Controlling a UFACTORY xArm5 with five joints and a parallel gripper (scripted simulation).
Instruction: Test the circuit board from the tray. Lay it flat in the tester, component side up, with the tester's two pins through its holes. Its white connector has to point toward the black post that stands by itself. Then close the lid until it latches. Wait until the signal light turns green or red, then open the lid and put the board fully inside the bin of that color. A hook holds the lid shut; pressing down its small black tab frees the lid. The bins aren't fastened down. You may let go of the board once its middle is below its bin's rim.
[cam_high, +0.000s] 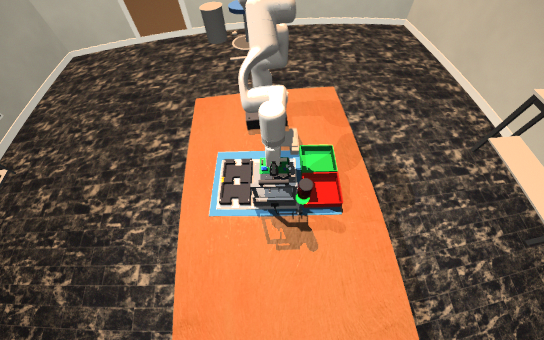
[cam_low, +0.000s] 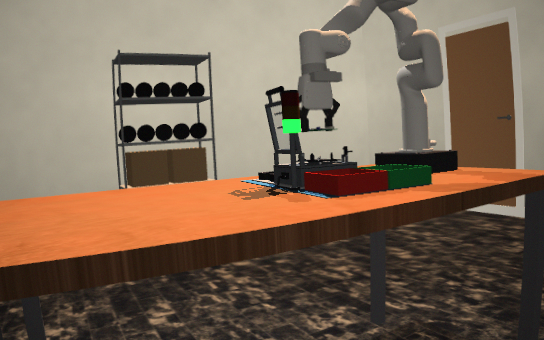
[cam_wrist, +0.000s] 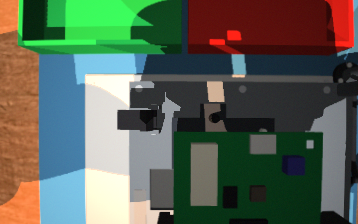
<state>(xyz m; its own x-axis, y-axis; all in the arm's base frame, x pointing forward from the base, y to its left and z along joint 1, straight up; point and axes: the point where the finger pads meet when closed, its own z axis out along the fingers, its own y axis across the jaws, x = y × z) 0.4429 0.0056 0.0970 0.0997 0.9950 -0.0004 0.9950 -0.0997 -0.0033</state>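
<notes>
The green bin lies 210 mm to the left of my hand, 150 mm below it and 80 mm behind it. From my hand the other things lie so: red bin: 190 mm to the left, 150 mm below, 60 mm ahead; green circuit board: 10 mm below; tester lid: 110 mm ahead, 20 mm above, 10 mm to the right.
</notes>
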